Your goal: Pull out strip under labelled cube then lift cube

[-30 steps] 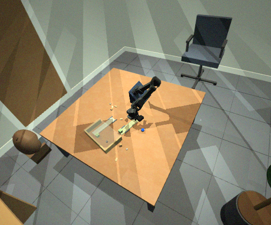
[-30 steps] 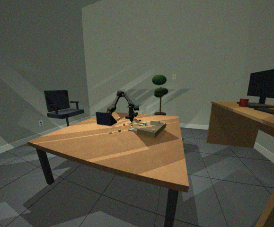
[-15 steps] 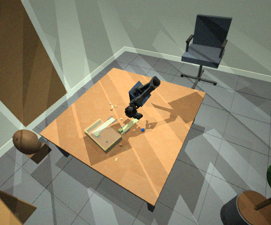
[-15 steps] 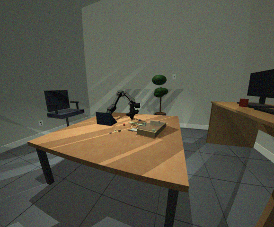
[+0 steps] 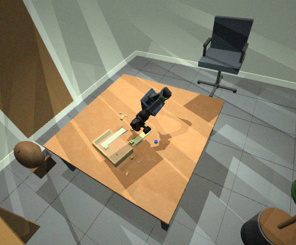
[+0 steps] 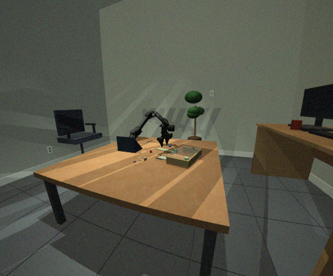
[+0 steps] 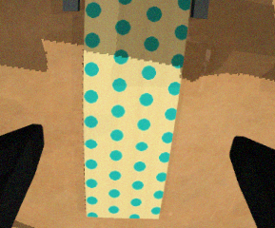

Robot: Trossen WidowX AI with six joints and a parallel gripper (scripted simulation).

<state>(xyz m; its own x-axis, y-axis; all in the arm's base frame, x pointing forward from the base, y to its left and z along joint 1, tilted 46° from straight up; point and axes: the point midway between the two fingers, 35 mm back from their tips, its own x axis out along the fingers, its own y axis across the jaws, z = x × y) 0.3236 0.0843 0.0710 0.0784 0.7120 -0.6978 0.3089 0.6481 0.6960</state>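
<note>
Right now my gripper tip is 50 mm above the dotted strip, 30 mm short of it and 10 mm to the left of it. From my gripper tip the other things lie so: blue disc: 140 mm to the left, 40 mm below, 20 mm ahead; then red piece: 120 mm behind, 100 mm to the right, 40 mm below.
</note>
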